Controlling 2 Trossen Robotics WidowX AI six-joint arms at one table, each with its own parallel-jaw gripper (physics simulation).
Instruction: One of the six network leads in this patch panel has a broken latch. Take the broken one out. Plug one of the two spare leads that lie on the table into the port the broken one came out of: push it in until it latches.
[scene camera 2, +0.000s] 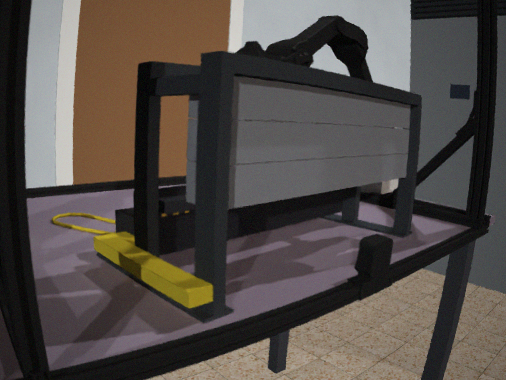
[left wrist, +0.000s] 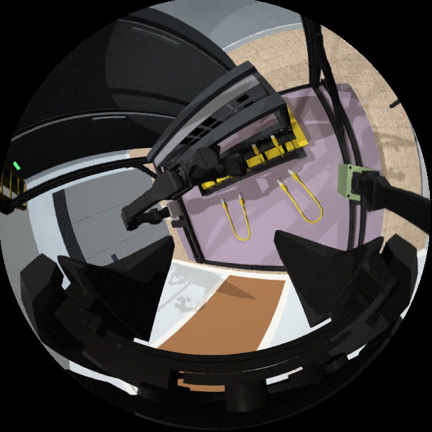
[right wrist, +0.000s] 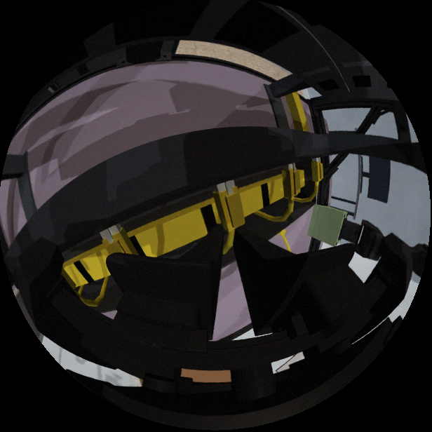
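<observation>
The patch panel is a long dark box with a yellow strip in the right wrist view. Several yellow leads with pale clips stand along it, such as one lead at the left and another lead at the right. Which latch is broken cannot be told. My right gripper is shut on a network lead, its fingertips at the lower end of the plug. The two spare leads lie as loops on the table; one also shows in scene camera 2. My left gripper is open, high above the table.
A dark rack frame with grey panels stands over the panel. A yellow bar lies at its foot. A green block on a dark arm stands at the table's edge. My right arm crosses beside the rack.
</observation>
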